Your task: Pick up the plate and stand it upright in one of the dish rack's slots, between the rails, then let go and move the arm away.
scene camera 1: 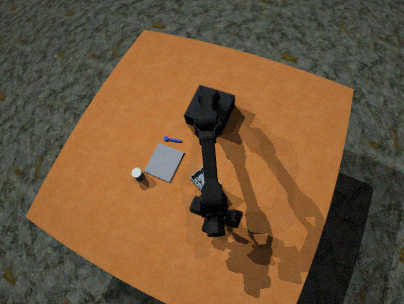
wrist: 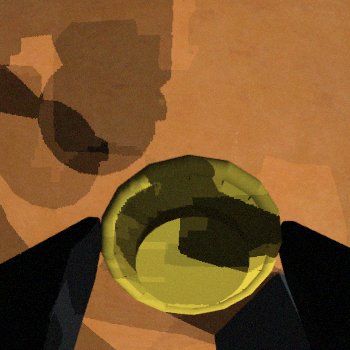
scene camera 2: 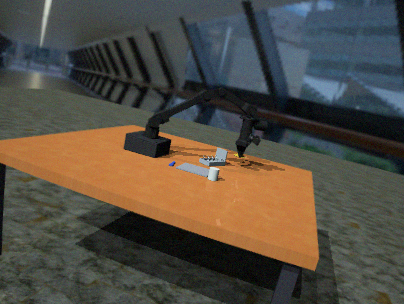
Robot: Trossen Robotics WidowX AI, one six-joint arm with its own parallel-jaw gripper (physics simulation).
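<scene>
The yellow round plate [wrist: 165, 287] [scene camera 2: 237, 155] has a raised rim and faces up toward the wrist camera. My gripper [wrist: 192, 232] [scene camera 2: 241, 154] is shut on the plate, with one dark finger against the rim on each side. The plate seems to hang a little above the table, though the height is hard to judge. The plate is hidden under the arm in scene camera 1. The grey dish rack [scene camera 1: 192, 178] [scene camera 2: 216, 163] stands between the arm's base and the gripper, with a raised panel at one end. The arm partly covers the rack in scene camera 1.
A flat grey slab [scene camera 1: 165, 163] [scene camera 2: 192, 169] lies beside the rack. A white cup [scene camera 1: 137, 173] [scene camera 2: 213, 174] stands at the slab's far side from the rack. A small blue utensil [scene camera 1: 173, 140] [scene camera 2: 172, 164] lies near the slab, toward the arm's base [scene camera 1: 210, 107] [scene camera 2: 147, 144].
</scene>
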